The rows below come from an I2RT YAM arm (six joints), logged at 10 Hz.
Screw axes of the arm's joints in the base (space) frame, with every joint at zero. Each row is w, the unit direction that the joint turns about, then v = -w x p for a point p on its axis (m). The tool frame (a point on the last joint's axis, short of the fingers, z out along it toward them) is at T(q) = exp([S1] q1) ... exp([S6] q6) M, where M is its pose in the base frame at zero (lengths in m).
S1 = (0, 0, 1, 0.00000, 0.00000, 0.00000)
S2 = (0, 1, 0, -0.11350, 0.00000, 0.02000)
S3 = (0, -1, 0, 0.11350, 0.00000, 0.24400)
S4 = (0, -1, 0, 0.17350, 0.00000, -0.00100)
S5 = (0, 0, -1, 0.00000, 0.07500, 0.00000)
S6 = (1, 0, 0, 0.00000, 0.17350, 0.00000)
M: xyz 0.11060 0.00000 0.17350 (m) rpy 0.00 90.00 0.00 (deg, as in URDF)
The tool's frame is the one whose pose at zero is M.
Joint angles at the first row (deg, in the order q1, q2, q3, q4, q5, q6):
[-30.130 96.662 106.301 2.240 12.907 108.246]
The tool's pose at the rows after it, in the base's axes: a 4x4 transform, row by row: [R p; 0 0 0 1], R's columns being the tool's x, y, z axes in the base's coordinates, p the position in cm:
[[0.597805 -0.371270 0.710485 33.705], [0.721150 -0.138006 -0.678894 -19.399], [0.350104 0.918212 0.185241 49.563], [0 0 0 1]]
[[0.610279 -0.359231 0.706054 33.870], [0.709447 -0.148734 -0.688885 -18.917], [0.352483 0.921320 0.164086 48.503], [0 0 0 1]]
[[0.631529 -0.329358 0.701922 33.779], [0.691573 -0.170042 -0.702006 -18.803], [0.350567 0.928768 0.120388 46.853], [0 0 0 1]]
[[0.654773 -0.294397 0.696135 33.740], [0.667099 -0.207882 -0.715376 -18.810], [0.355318 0.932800 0.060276 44.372], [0 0 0 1]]
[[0.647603 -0.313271 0.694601 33.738], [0.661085 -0.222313 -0.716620 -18.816], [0.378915 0.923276 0.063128 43.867], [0 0 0 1]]
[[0.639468 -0.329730 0.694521 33.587], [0.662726 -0.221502 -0.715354 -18.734], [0.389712 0.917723 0.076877 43.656], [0 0 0 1]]
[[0.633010 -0.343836 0.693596 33.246], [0.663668 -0.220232 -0.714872 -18.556], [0.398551 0.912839 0.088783 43.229], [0 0 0 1]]
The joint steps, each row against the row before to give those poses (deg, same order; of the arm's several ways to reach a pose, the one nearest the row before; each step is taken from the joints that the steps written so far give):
[1.552 -0.043 -0.306 -0.568 1.945 -0.240]
[0.875 -1.027 -3.189 0.961 1.509 0.131]
[0.174 -1.356 -4.287 0.329 0.982 0.372]
[0.044 -1.311 -5.659 0.742 0.919 1.202]
[0.001 -0.263 -1.530 1.443 0.109 1.399]
[-0.002 -0.524 -1.401 1.706 -0.066 0.437]
[0.001 -1.050 -2.382 2.053 0.000 0.350]

